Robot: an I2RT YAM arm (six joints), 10 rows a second.
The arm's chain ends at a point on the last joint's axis. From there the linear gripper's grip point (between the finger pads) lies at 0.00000 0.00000 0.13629 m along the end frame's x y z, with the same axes.
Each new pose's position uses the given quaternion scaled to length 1; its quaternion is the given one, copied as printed.
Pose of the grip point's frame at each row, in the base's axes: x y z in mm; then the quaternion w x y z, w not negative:
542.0 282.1 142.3 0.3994 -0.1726 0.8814 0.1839
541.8 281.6 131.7 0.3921 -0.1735 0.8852 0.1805
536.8 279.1 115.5 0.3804 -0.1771 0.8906 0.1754
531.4 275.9 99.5 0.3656 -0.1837 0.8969 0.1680
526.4 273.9 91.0 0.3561 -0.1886 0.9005 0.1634
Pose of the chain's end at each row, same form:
454.7 219.1 225.9 0.3994 -0.1726 0.8814 0.1839
455.7 219.5 217.2 0.3921 -0.1735 0.8852 0.1805
452.9 218.2 204.0 0.3804 -0.1771 0.8906 0.1754
450.4 216.5 191.7 0.3656 -0.1837 0.8969 0.1680
447.4 215.5 185.4 0.3561 -0.1886 0.9005 0.1634

